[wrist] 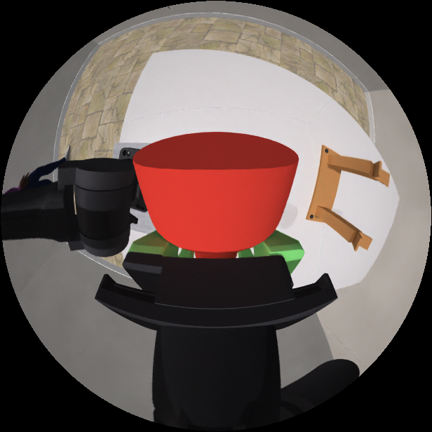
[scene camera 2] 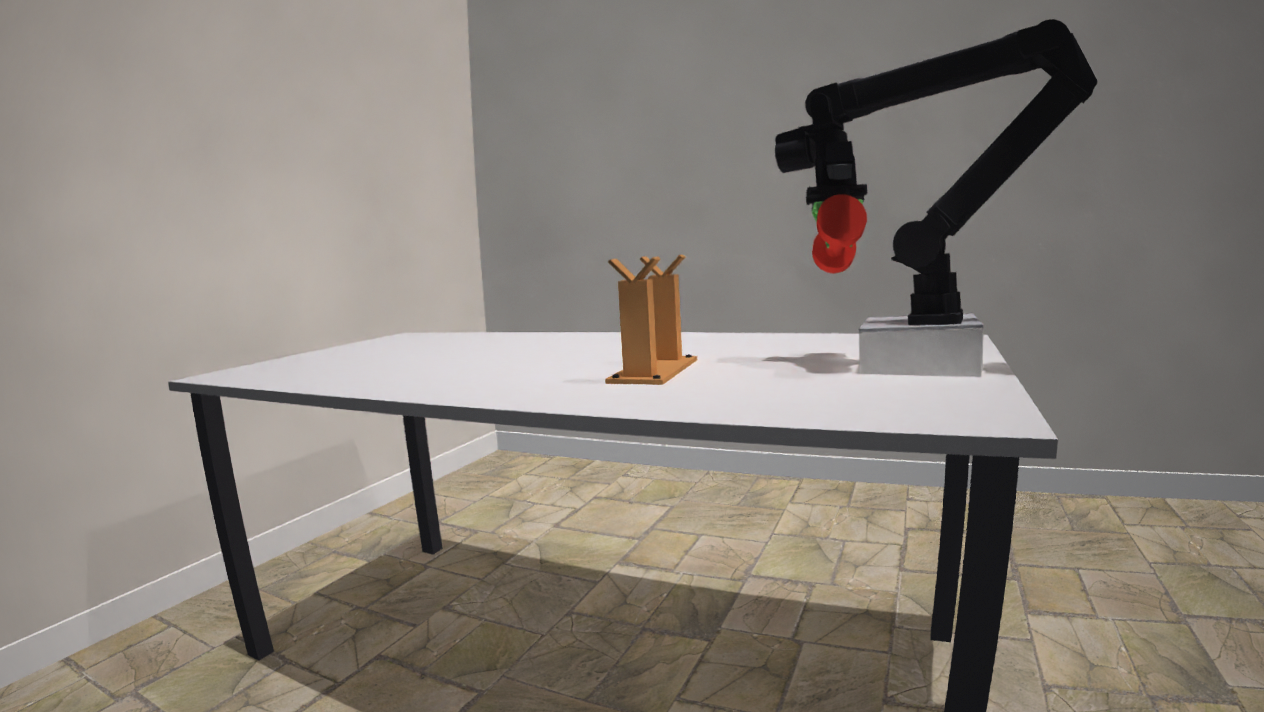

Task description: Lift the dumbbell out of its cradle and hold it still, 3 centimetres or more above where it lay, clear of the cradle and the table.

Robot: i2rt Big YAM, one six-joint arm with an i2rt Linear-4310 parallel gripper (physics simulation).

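Where they show: gripper, fingertip midpoint: [scene camera 2: 839, 246]; arm's base, link origin: [scene camera 2: 936, 321].
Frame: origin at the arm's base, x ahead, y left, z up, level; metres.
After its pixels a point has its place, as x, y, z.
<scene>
The red dumbbell [scene camera 2: 841, 220] {0.145, 0.085, 0.172} [wrist: 216, 200] hangs in the air, well above the table [scene camera 2: 495, 371] {0.785, 0.216, -0.080} [wrist: 200, 82] and apart from the cradle. My gripper [wrist: 215, 214] has green fingers and is shut on the dumbbell's handle; one head hides much of the grip in the wrist view. In the scene view both heads show below the wrist, one partly behind the other. The orange cradle [scene camera 2: 636, 329] {0.455, 0.228, 0.008} [wrist: 324, 187] stands upright on the table, left of the gripper in the scene view, with its two V-shaped tops empty.
The grey base block [scene camera 2: 919, 347] {0.022, 0.076, -0.034} carries the black arm [scene camera 2: 1017, 150] {-0.134, 0.022, 0.276} at the table's right end. The arm's dark joint [wrist: 104, 205] shows at the left in the wrist view. Walls stand behind and to the left of the table.
</scene>
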